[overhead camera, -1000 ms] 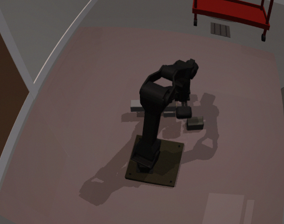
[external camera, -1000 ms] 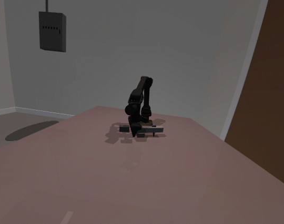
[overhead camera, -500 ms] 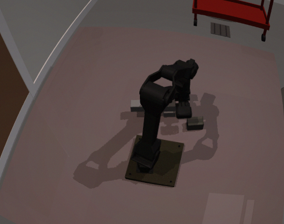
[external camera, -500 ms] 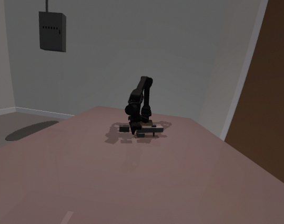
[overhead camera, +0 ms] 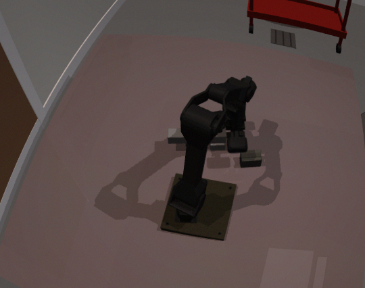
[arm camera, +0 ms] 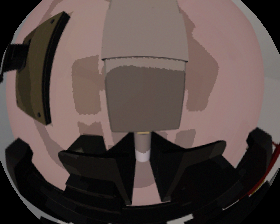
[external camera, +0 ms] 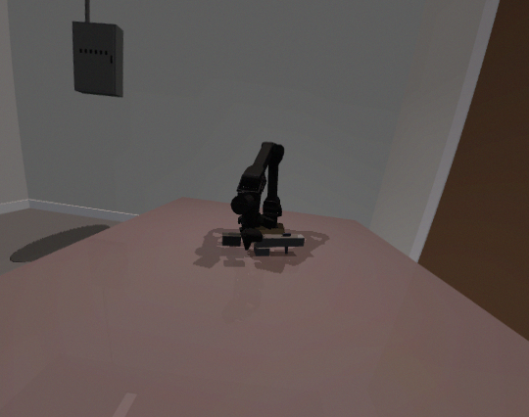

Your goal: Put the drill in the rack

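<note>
Now: gripper tip 50 mm to the right of the tan drill and 40 mm below it. The rest, counted from my gripper tip: rack (70 mm behind, 60 mm to the right); then dark key (150 mm to the left, 40 mm above, 10 mm behind); then grey housing (120 mm to the left, 30 mm above, 10 mm behind).
</note>
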